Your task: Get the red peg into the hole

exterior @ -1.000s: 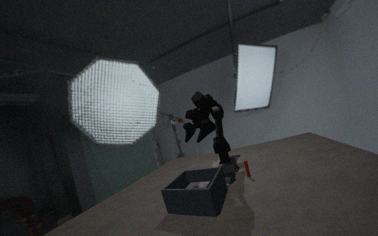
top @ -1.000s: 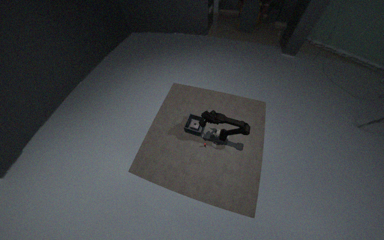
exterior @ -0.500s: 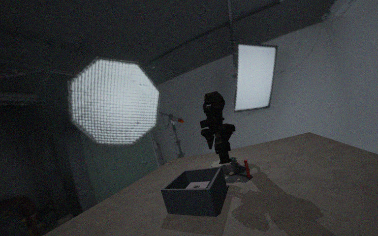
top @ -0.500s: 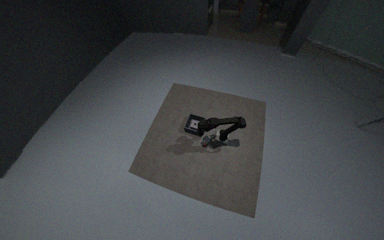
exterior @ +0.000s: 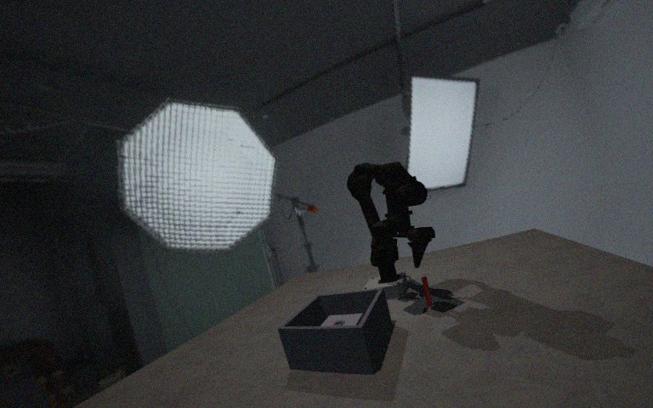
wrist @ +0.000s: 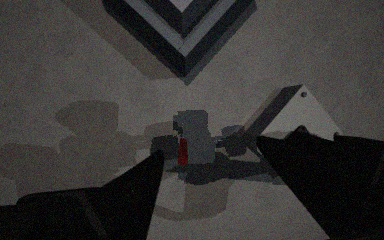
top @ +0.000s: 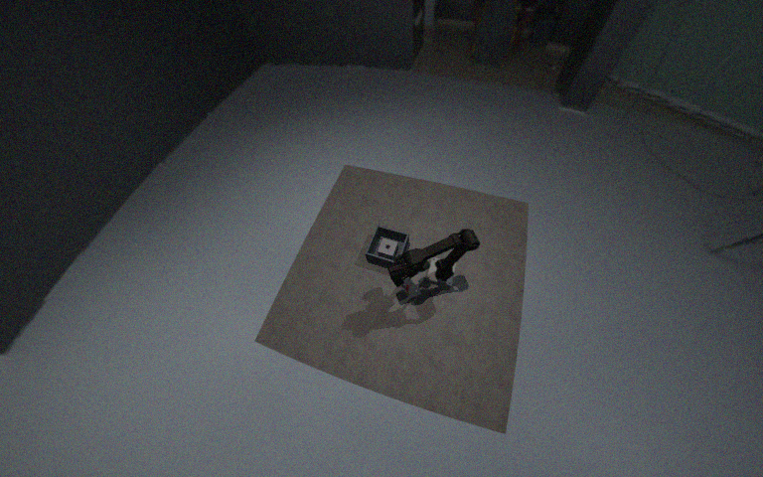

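The red peg lies 10 mm behind my gripper tip, 40 mm to the left of it and 80 mm below it. From my gripper tip the other things lie so: pale plate 180 mm ahead, 130 mm to the right, 80 mm below; box 180 mm ahead, 130 mm to the right, 100 mm below.
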